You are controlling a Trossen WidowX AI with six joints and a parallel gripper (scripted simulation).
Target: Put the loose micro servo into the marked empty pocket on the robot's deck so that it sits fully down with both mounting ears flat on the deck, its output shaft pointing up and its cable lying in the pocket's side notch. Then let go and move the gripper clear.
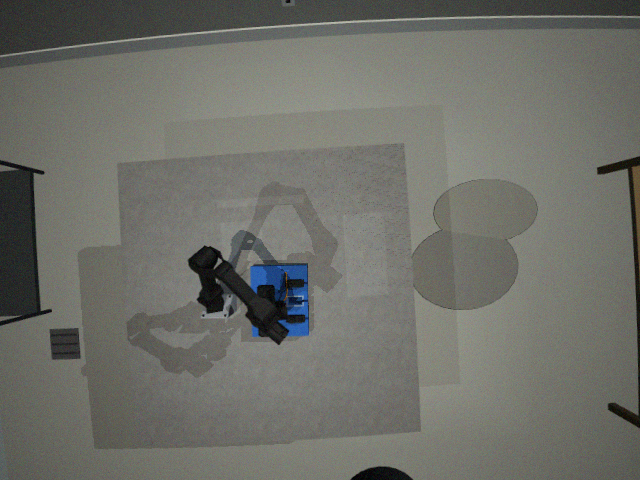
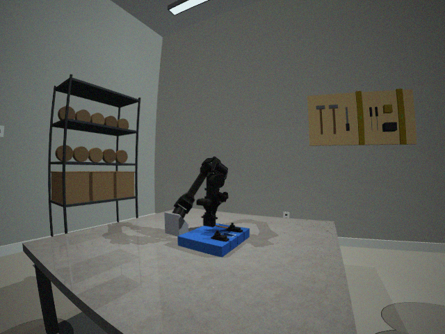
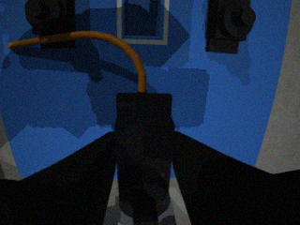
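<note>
Right now my gripper tip is 100 mm above the blue deck and 20 mm past it.
</note>
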